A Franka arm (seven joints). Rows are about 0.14 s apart.
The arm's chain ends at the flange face. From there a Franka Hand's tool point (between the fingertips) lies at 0.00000 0.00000 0.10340 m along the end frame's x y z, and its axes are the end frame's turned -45 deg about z.
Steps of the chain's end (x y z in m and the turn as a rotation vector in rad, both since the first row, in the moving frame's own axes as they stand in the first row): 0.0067, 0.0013, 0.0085, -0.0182, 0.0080, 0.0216; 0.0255, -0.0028, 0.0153, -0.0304, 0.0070, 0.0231; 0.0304, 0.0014, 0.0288, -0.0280, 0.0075, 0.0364; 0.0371, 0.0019, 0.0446, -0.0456, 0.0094, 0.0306; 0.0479, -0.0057, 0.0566, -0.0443, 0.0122, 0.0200; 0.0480, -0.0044, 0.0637, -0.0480, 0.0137, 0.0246; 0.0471, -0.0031, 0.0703, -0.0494, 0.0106, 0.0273; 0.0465, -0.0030, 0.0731, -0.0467, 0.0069, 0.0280
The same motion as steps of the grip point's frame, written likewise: 0.0031, 0.0076, 0.0085, -0.0185, -0.0072, 0.0216; 0.0183, 0.0188, 0.0152, -0.0264, -0.0165, 0.0231; 0.0190, 0.0251, 0.0288, -0.0251, -0.0145, 0.0364; 0.0222, 0.0316, 0.0445, -0.0389, -0.0256, 0.0306; 0.0355, 0.0339, 0.0565, -0.0400, -0.0227, 0.0200; 0.0345, 0.0353, 0.0636, -0.0436, -0.0243, 0.0246; 0.0326, 0.0355, 0.0702, -0.0424, -0.0274, 0.0273; 0.0320, 0.0346, 0.0730, -0.0379, -0.0281, 0.0280
